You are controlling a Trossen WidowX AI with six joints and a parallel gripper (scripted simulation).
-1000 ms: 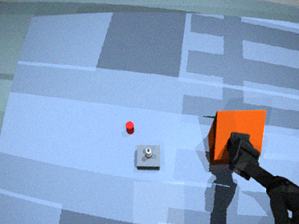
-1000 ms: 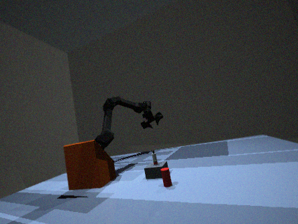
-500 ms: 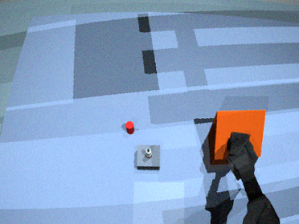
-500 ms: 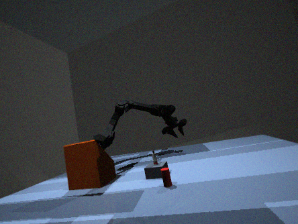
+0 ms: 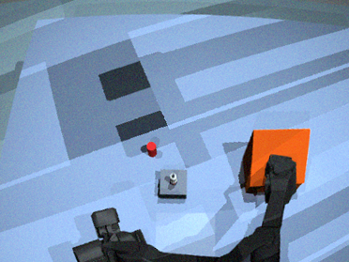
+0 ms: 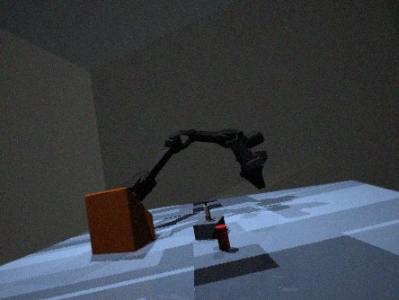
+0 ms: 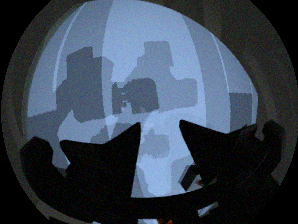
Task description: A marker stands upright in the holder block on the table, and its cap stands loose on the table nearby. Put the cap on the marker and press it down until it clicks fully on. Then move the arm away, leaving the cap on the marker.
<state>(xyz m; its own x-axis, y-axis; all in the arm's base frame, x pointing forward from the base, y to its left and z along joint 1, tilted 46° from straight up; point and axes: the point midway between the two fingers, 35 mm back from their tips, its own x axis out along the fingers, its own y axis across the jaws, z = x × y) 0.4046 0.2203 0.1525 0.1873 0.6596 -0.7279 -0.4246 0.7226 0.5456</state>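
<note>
The red cap is 31 cm to the right of my gripper tip, 7 cm behind it and 6 cm below it. From my gripper tip the other things lie so: dark grey holder block: 22 cm to the right, 14 cm behind, 6 cm below.
</note>
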